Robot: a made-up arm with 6 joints. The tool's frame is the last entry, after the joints.
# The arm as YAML. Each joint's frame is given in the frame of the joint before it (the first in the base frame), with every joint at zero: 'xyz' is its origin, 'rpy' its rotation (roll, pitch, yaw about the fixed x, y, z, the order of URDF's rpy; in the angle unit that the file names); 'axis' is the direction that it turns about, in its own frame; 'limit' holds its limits. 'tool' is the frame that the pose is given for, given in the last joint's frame.
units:
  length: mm
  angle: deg
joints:
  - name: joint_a
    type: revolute
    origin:
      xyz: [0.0, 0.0, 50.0]
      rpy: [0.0, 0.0, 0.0]
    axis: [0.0, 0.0, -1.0]
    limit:
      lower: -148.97
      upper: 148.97
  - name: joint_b
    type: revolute
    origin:
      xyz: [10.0, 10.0, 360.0]
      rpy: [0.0, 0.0, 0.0]
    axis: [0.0, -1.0, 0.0]
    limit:
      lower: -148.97
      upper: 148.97
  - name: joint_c
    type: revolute
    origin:
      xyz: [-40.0, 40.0, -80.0]
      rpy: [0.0, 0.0, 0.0]
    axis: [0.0, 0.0, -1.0]
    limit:
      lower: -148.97
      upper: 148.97
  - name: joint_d
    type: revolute
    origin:
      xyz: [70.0, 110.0, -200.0]
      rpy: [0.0, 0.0, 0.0]
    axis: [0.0, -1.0, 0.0]
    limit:
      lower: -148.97
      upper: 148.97
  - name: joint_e
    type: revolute
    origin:
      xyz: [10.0, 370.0, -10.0]
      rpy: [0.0, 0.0, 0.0]
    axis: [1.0, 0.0, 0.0]
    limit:
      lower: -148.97
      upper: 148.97
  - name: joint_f
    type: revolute
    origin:
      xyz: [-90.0, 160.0, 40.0]
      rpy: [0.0, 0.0, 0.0]
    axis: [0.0, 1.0, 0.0]
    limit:
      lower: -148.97
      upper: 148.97
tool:
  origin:
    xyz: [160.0, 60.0, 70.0]
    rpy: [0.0, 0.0, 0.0]
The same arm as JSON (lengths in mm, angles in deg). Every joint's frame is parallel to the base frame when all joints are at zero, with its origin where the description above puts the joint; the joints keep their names.
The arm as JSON. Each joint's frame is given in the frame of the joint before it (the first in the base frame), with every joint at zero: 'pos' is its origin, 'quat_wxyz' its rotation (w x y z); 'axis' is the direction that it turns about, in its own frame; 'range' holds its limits. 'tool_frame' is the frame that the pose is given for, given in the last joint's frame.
{
  "length_unit": "mm",
  "angle_unit": "deg",
  "joints": [
    {
      "joint": "joint_a",
      "pos": [
        0.0,
        0.0,
        50.0
      ],
      "quat_wxyz": [
        1.0,
        0.0,
        0.0,
        0.0
      ],
      "axis": "-z",
      "range": [
        -148.97,
        148.97
      ]
    },
    {
      "joint": "joint_b",
      "pos": [
        10.0,
        10.0,
        360.0
      ],
      "quat_wxyz": [
        1.0,
        0.0,
        0.0,
        0.0
      ],
      "axis": "-y",
      "range": [
        -148.97,
        148.97
      ]
    },
    {
      "joint": "joint_c",
      "pos": [
        -40.0,
        40.0,
        -80.0
      ],
      "quat_wxyz": [
        1.0,
        0.0,
        0.0,
        0.0
      ],
      "axis": "-z",
      "range": [
        -148.97,
        148.97
      ]
    },
    {
      "joint": "joint_d",
      "pos": [
        70.0,
        110.0,
        -200.0
      ],
      "quat_wxyz": [
        1.0,
        0.0,
        0.0,
        0.0
      ],
      "axis": "-y",
      "range": [
        -148.97,
        148.97
      ]
    },
    {
      "joint": "joint_e",
      "pos": [
        10.0,
        370.0,
        -10.0
      ],
      "quat_wxyz": [
        1.0,
        0.0,
        0.0,
        0.0
      ],
      "axis": "+x",
      "range": [
        -148.97,
        148.97
      ]
    },
    {
      "joint": "joint_f",
      "pos": [
        -90.0,
        160.0,
        40.0
      ],
      "quat_wxyz": [
        1.0,
        0.0,
        0.0,
        0.0
      ],
      "axis": "+y",
      "range": [
        -148.97,
        148.97
      ]
    }
  ],
  "tool_frame": {
    "pos": [
      160.0,
      60.0,
      70.0
    ],
    "quat_wxyz": [
      1.0,
      0.0,
      0.0,
      0.0
    ]
  }
}

